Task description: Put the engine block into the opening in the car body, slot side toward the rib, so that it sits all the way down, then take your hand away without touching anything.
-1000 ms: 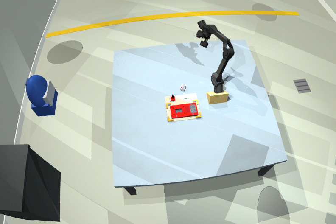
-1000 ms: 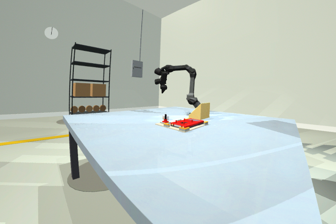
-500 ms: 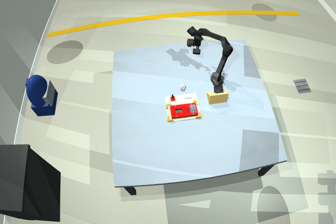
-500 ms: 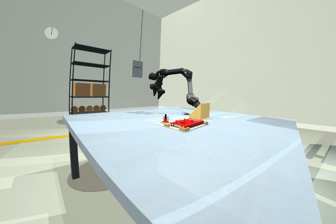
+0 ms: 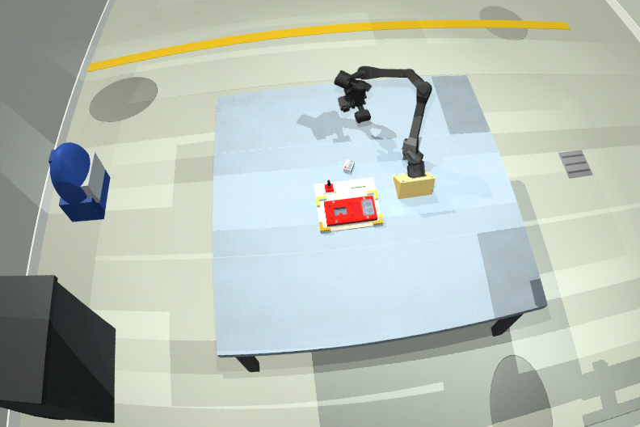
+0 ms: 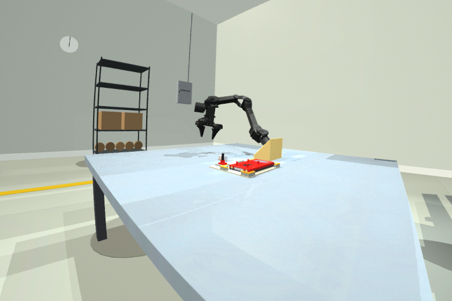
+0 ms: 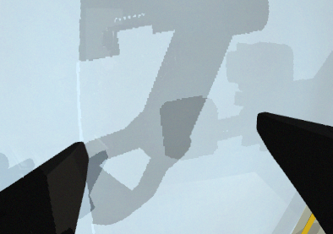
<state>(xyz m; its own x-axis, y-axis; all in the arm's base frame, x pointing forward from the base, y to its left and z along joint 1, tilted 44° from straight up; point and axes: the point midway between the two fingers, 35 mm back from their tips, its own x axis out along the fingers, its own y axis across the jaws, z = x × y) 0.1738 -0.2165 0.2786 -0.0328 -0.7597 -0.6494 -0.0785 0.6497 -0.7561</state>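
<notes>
Right now the grey engine block is 8 cm ahead of my gripper tip, 21 cm to the left of it and 9 cm below it. The rest, counted from my gripper tip: beige fixture plate 13 cm ahead, 39 cm to the left, 9 cm below.
</notes>
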